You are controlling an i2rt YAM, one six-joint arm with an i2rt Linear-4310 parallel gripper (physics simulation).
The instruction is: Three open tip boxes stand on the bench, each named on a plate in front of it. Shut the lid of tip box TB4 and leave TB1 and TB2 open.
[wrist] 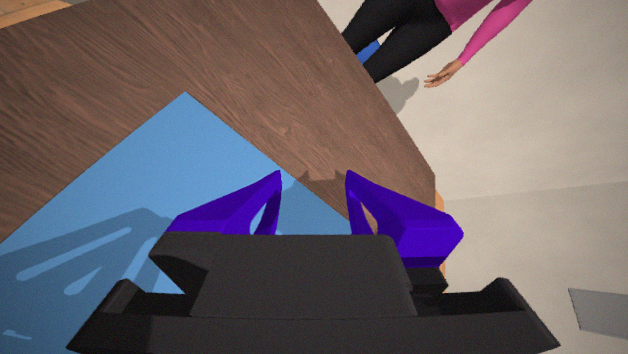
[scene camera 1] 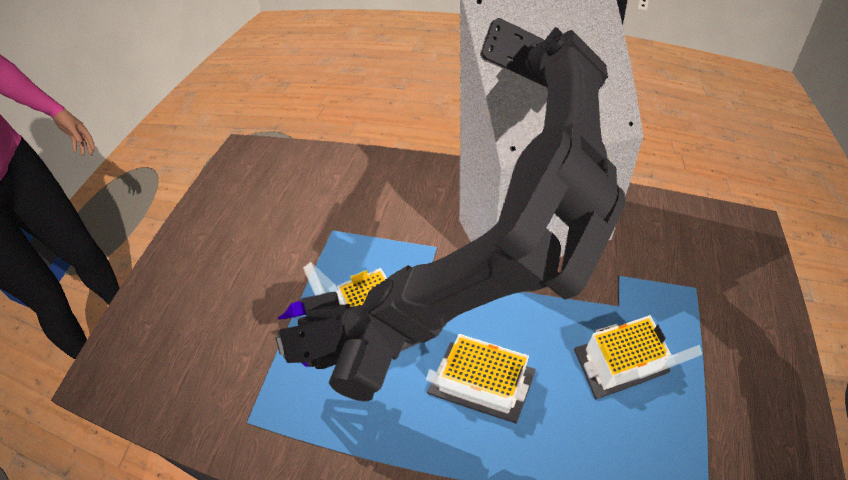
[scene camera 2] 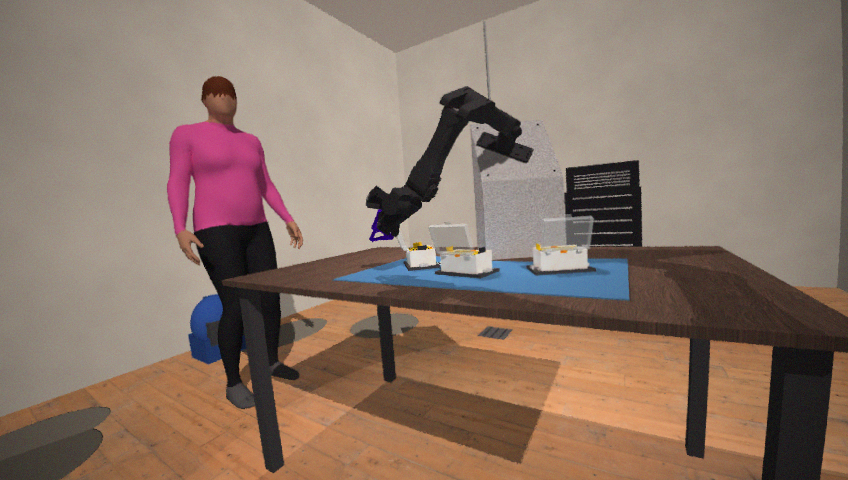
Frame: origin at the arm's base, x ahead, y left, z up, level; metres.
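Seen in the pictures: gripper, between the fingertips: (wrist: 313, 177) (scene camera 2: 371, 234); arm's base, origin of its link: (scene camera 1: 542, 62) (scene camera 2: 504, 147).
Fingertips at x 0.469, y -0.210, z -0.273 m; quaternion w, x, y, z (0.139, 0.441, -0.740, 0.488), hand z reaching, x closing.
Note:
Offsets run from my fingertips to a thing's top centre. "spot": to the spot under its first point. Level surfaces: height alone.
In scene camera 1, three tip boxes with yellow perforated racks stand on the blue mat: a left box {dx -0.150, dy +0.060, dz -0.047 m} (scene camera 1: 355, 291), a middle box {dx -0.126, dy +0.283, dz -0.047 m} (scene camera 1: 484, 368) and a right box {dx -0.268, dy +0.495, dz -0.047 m} (scene camera 1: 633, 344). The left box's clear lid {spot: dx -0.099, dy -0.004, dz +0.023 m} (scene camera 1: 315, 278) stands open. In scene camera 2 the leftmost box {dx -0.160, dy +0.067, dz -0.056 m} (scene camera 2: 420, 256), centre box {dx -0.138, dy +0.282, dz -0.056 m} (scene camera 2: 467, 262) and rightmost box {dx -0.277, dy +0.487, dz -0.056 m} (scene camera 2: 560, 259) have raised lids. No name can be read, so I cannot tell which is TB4. My gripper (scene camera 1: 287, 340) (scene camera 2: 381, 230) (wrist: 313, 177) hangs above the mat beside the left box; its purple fingers stand partly open with nothing between them. The arm partly hides that box.
The blue mat {dz -0.122 m} (scene camera 1: 571, 428) (scene camera 2: 609, 285) (wrist: 165, 135) lies on the brown table {dz -0.125 m} (scene camera 1: 172, 249) (scene camera 2: 666, 309) (wrist: 260, 85). A grey pedestal (scene camera 1: 476, 118) (scene camera 2: 517, 202) stands behind it. A person (scene camera 1: 35, 255) (scene camera 2: 226, 178) (wrist: 410, 30) stands beyond the table's left edge.

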